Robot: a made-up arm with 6 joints. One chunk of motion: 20 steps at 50 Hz.
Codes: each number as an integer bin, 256 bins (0 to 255) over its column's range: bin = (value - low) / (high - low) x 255, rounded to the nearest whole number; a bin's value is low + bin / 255 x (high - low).
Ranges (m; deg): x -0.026..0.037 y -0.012..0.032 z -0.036..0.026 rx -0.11..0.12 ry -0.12..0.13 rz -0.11..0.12
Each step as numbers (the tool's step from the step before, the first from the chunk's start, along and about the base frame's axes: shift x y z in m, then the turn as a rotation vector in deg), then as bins.
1 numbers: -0.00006 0.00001 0.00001 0.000 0.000 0.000
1 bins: 105 70 148 122 122 122
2 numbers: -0.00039 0.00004 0.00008 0.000 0.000 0.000
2 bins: 104 70 148 122 122 122
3 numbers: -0.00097 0.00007 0.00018 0.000 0.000 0.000
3 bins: 101 70 149 122 122 122
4 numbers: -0.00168 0.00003 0.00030 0.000 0.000 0.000
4 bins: 98 70 149 122 122 122
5 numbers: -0.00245 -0.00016 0.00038 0.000 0.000 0.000
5 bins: 95 69 150 122 122 122
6 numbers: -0.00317 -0.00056 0.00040 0.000 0.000 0.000
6 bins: 92 66 150 122 122 122
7 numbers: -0.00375 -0.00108 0.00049 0.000 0.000 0.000
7 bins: 90 63 150 122 122 122
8 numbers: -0.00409 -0.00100 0.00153 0.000 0.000 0.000
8 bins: 89 64 154 122 122 122
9 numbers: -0.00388 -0.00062 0.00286 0.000 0.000 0.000
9 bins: 90 66 160 122 122 122
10 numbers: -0.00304 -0.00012 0.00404 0.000 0.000 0.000
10 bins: 93 69 165 122 122 122
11 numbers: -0.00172 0.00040 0.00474 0.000 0.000 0.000
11 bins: 98 72 168 122 122 122
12 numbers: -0.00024 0.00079 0.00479 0.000 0.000 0.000
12 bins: 104 74 168 122 122 122
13 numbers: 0.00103 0.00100 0.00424 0.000 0.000 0.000
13 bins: 109 75 166 122 122 122
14 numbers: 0.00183 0.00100 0.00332 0.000 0.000 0.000
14 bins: 113 75 162 122 122 122
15 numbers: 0.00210 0.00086 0.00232 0.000 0.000 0.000
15 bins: 114 75 158 122 122 122
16 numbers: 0.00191 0.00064 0.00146 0.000 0.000 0.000
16 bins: 113 73 154 122 122 122
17 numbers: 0.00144 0.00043 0.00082 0.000 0.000 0.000
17 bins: 111 72 151 122 122 122
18 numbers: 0.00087 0.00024 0.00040 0.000 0.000 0.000
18 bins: 109 71 150 122 122 122
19 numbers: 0.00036 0.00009 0.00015 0.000 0.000 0.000
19 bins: 107 70 149 122 122 122
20 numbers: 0.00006 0.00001 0.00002 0.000 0.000 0.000
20 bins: 105 70 148 122 122 122
